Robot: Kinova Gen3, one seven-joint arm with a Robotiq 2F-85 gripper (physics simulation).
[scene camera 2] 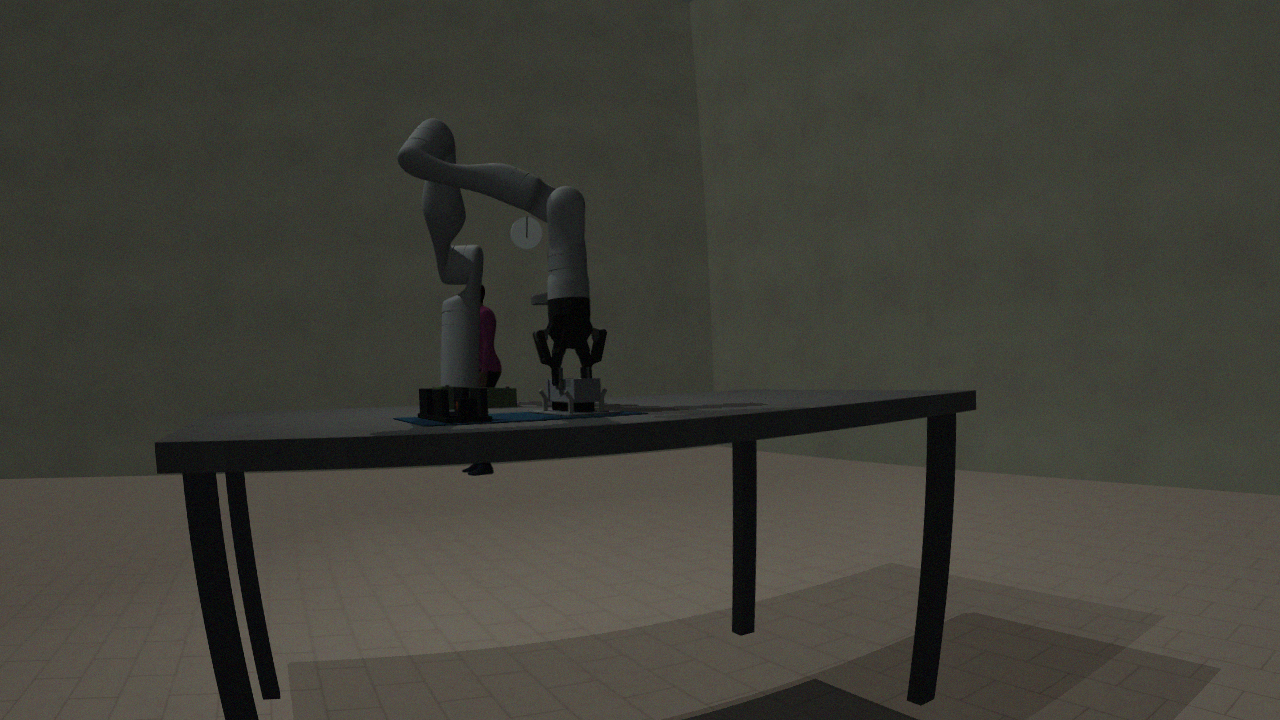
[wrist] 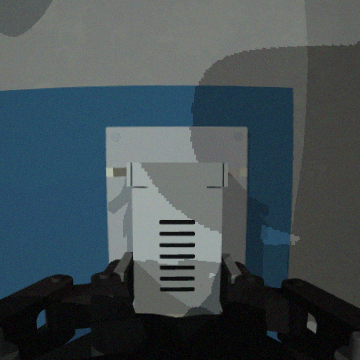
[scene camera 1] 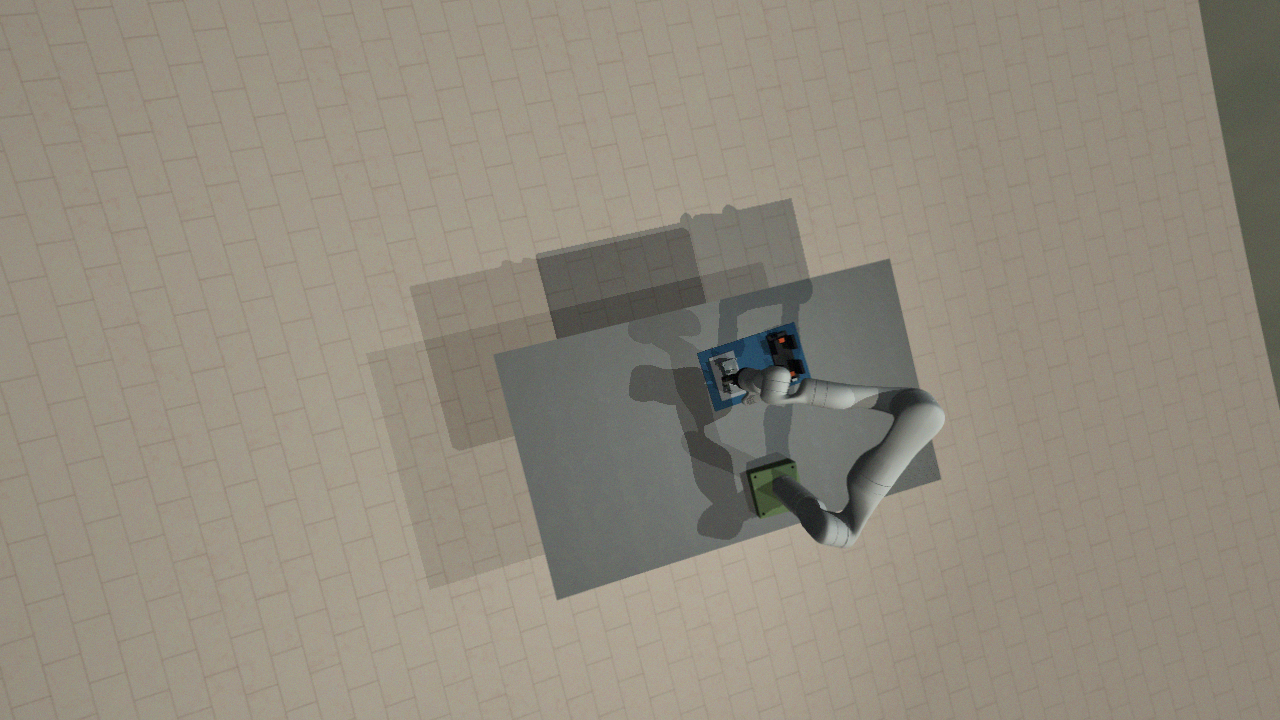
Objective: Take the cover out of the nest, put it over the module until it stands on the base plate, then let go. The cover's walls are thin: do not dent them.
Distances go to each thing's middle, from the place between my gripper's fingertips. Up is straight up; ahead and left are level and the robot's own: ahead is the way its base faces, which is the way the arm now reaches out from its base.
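Labels:
Grey cover (wrist: pixel 176 220) located right at my hand.

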